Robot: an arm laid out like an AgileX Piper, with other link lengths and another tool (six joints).
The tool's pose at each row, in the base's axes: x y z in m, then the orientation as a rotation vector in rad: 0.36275, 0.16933, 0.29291, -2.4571, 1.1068, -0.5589; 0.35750, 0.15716, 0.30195, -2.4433, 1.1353, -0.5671; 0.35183, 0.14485, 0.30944, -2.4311, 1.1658, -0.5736; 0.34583, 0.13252, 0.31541, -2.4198, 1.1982, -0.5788; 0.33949, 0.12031, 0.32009, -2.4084, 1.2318, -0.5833; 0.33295, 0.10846, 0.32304, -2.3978, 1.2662, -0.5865
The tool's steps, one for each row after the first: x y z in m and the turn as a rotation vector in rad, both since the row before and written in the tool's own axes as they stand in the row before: 0.00793, 0.00621, -0.01249, -0.0006, 0.0114, 0.0204; 0.00775, 0.00717, -0.01132, -0.0034, 0.0111, 0.0210; 0.00756, 0.00803, -0.01010, -0.0055, 0.0111, 0.0217; 0.00731, 0.00872, -0.00904, -0.0064, 0.0111, 0.0223; 0.00686, 0.00941, -0.00750, -0.0079, 0.0107, 0.0224
